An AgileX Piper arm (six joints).
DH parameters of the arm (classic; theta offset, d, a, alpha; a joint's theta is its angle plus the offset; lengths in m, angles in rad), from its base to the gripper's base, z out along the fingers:
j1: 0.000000 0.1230 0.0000 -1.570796
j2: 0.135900 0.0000 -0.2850 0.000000
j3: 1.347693 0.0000 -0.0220 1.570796
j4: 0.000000 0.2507 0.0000 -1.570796
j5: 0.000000 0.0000 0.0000 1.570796
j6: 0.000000 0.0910 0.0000 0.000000
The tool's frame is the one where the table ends.
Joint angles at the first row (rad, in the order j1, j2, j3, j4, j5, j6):
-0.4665 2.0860 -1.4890 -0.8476 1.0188 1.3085
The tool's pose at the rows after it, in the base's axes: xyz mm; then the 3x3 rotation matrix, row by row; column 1 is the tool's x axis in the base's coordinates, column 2 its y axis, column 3 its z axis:
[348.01, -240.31, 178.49], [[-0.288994, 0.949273, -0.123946], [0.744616, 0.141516, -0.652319], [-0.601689, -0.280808, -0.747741]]
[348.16, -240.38, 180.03], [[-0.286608, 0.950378, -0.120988], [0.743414, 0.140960, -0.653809], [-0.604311, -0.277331, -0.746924]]
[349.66, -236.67, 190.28], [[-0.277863, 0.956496, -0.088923], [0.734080, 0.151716, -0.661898], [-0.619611, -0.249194, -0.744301]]
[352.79, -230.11, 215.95], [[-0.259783, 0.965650, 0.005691], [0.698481, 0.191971, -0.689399], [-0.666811, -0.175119, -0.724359]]
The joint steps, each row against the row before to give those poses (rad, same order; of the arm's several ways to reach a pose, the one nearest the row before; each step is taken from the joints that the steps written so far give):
0.0000 0.0000 0.0001 0.0000 0.0000 -0.0039
0.0000 -0.0026 -0.0019 0.0000 0.0000 0.0001
0.0083 -0.0250 0.0000 0.0025 -0.0100 0.0000
0.0146 -0.0604 0.0000 -0.0106 -0.0447 0.0000

